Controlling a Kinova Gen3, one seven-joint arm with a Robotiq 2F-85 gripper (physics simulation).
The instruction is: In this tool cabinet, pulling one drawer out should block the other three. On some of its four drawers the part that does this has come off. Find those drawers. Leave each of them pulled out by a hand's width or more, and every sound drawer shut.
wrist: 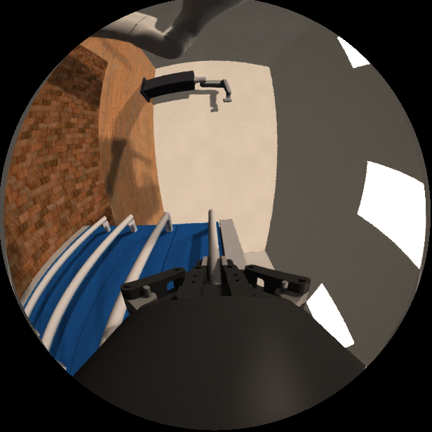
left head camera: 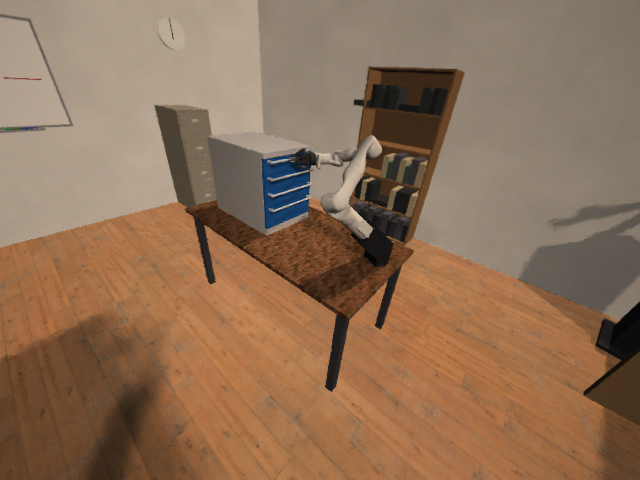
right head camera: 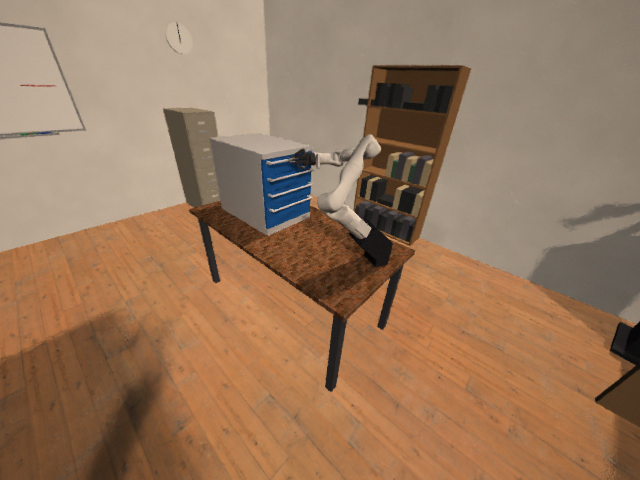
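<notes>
The tool cabinet (left head camera: 237, 178) (right head camera: 240, 180) is a light grey box with four blue drawer fronts, each with a long white bar handle. All four drawer fronts look flush, so the drawers look shut. My gripper (left head camera: 293, 159) (right head camera: 293, 160) (wrist: 214, 263) is at the top drawer and shut on its bar handle (left head camera: 277, 162) (right head camera: 277, 162) (wrist: 212, 230). In the wrist view the bar runs between the two fingertips. The second handle (left head camera: 281, 177) (right head camera: 281, 177) (wrist: 145, 250), third handle (left head camera: 281, 192) (wrist: 90, 270) and bottom handle (left head camera: 281, 206) (wrist: 65, 265) are below it. Part of the top front is hidden behind the gripper.
The cabinet stands at the far end of the brown table (left head camera: 310, 253) (right head camera: 310, 253). The arm's black base (left head camera: 379, 248) (right head camera: 378, 248) is at the table's near right part. A bookshelf (left head camera: 450, 103) (right head camera: 458, 103) and a beige filing cabinet (left head camera: 173, 149) (right head camera: 180, 149) stand behind.
</notes>
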